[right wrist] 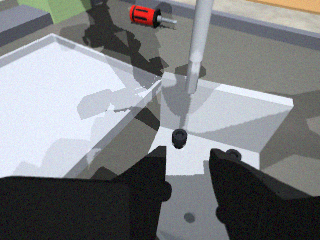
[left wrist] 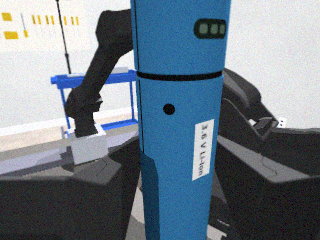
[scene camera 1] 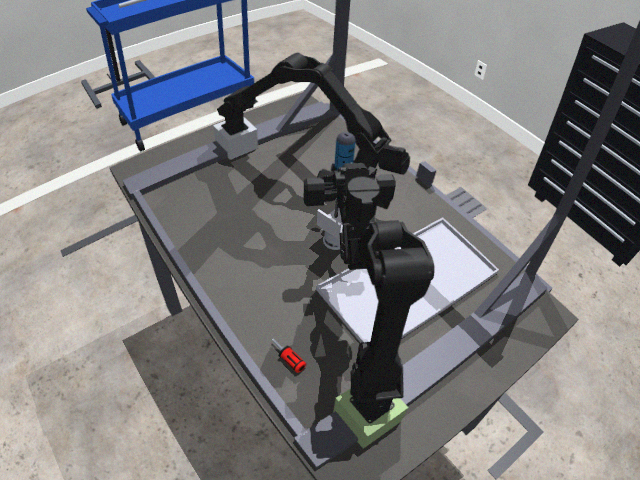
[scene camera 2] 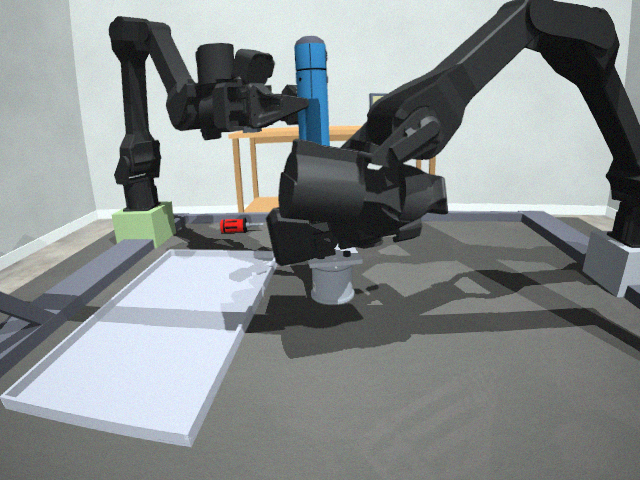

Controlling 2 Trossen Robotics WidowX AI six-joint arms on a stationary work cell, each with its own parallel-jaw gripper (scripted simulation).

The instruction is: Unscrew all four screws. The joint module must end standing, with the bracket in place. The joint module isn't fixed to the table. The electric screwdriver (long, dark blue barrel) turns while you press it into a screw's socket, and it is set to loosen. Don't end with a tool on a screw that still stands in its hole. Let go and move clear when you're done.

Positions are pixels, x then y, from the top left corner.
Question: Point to a blue electric screwdriver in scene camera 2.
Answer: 311, 55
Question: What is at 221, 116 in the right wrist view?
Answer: A white bracket.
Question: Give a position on a white tray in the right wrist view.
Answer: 71, 101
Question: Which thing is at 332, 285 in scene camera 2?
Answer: A joint module.
